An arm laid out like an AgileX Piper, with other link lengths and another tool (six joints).
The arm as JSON. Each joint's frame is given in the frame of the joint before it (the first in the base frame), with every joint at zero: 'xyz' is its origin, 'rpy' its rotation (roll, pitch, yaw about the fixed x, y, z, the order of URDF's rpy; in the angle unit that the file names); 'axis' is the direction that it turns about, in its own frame. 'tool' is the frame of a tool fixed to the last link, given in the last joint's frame.
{
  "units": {
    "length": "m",
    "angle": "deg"
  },
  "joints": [
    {
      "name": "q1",
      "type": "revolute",
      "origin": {
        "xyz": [
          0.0,
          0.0,
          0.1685
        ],
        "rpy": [
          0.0,
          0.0,
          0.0
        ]
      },
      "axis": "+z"
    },
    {
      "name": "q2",
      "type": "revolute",
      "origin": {
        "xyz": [
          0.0,
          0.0,
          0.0
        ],
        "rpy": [
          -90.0,
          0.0,
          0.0
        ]
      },
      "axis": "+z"
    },
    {
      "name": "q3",
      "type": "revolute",
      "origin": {
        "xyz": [
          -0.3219,
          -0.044,
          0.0
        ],
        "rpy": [
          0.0,
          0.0,
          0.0
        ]
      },
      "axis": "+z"
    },
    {
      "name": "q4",
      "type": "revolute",
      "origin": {
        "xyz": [
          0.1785,
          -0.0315,
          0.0
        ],
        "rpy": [
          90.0,
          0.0,
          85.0
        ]
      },
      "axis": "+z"
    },
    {
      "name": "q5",
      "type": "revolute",
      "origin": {
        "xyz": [
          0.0,
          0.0,
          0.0
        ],
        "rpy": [
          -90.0,
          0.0,
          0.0
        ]
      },
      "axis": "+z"
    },
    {
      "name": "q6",
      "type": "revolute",
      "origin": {
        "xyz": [
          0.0,
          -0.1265,
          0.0
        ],
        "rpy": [
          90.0,
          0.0,
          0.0
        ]
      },
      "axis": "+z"
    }
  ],
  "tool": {
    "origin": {
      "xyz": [
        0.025,
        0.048,
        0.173
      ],
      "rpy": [
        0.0,
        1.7,
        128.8
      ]
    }
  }
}
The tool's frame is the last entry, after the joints.
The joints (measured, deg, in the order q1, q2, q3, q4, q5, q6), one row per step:
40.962 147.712 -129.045 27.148 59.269 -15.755
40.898 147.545 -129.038 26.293 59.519 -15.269
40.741 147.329 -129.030 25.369 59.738 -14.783
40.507 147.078 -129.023 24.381 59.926 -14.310
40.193 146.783 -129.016 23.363 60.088 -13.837
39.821 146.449 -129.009 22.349 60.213 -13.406
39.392 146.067 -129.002 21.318 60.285 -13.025
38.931 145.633 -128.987 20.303 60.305 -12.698
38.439 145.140 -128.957 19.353 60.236 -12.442
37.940 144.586 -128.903 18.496 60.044 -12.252
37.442 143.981 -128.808 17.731 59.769 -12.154
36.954 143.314 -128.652 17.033 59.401 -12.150
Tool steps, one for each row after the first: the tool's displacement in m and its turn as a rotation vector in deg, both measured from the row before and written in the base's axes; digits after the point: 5 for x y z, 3 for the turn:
0.00164 -0.00332 -0.00073 -0.657 -0.237 -0.175
0.00282 -0.00392 -0.00041 -0.661 -0.344 -0.274
0.00382 -0.00446 -0.00018 -0.669 -0.444 -0.347
0.00475 -0.00491 0.00022 -0.650 -0.518 -0.441
0.00543 -0.00515 0.00066 -0.604 -0.594 -0.486
0.00623 -0.00542 0.00116 -0.562 -0.705 -0.524
0.00670 -0.00549 0.00174 -0.499 -0.793 -0.539
0.00719 -0.00531 0.00250 -0.383 -0.886 -0.557
0.00752 -0.00483 0.00335 -0.232 -0.982 -0.569
0.00752 -0.00451 0.00398 -0.125 -1.038 -0.532
0.00747 -0.00426 0.00458 -0.041 -1.112 -0.480

